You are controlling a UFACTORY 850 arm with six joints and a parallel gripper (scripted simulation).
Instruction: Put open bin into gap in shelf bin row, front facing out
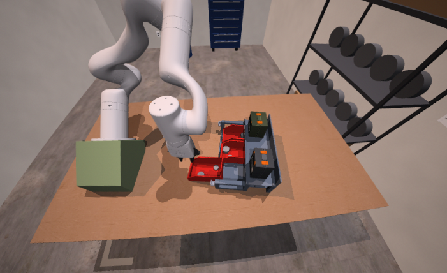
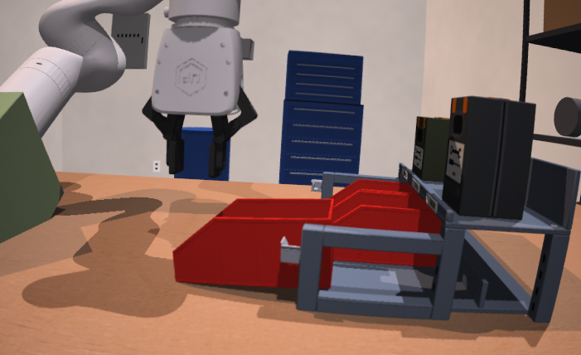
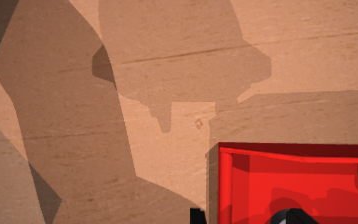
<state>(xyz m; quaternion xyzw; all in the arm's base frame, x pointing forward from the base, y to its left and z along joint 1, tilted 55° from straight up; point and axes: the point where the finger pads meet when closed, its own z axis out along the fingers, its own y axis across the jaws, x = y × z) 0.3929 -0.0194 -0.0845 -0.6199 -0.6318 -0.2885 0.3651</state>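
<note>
My hand is 110 mm above the grey disc, 60 mm short of it and 40 mm to the left of it. Also, from my hand: grey shelf: 270 mm ahead, 90 mm to the left, 60 mm below.
</note>
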